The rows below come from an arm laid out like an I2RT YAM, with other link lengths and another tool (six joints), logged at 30 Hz.
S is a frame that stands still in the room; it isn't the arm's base.
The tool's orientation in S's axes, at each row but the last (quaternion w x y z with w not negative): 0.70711, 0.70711, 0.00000, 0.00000; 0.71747, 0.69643, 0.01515, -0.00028; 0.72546, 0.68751, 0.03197, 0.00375; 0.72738, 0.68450, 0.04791, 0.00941; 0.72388, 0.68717, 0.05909, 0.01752; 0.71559, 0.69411, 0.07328, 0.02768; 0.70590, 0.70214, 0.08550, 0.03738; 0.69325, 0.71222, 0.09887, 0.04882; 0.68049, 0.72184, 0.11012, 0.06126
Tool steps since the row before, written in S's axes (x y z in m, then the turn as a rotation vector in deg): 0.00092, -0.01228, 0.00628, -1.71, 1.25, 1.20; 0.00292, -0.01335, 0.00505, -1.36, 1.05, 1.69; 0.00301, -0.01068, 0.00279, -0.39, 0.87, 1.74; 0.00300, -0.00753, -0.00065, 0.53, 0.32, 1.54; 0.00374, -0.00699, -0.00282, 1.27, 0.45, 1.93; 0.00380, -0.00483, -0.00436, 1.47, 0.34, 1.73; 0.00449, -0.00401, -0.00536, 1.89, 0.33, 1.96; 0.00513, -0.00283, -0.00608, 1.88, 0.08, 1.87; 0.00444, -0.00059, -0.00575, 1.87, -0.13, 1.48
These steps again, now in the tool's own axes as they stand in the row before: 0.00092, 0.00628, 0.01228, -1.71, 1.20, -1.25; 0.00253, 0.00471, 0.01355, -1.38, 1.69, -1.03; 0.00236, 0.00232, 0.01095, -0.42, 1.77, -0.80; 0.00243, -0.00096, 0.00770, 0.47, 1.58, -0.18; 0.00314, -0.00299, 0.00721, 1.19, 2.02, -0.21; 0.00336, -0.00428, 0.00521, 1.39, 1.83, -0.08; 0.00408, -0.00509, 0.00473, 1.78, 2.09, 0.00; 0.00483, -0.00563, 0.00403, 1.72, 2.00, 0.25; 0.00451, -0.00536, 0.00201, 1.69, 1.62, 0.47
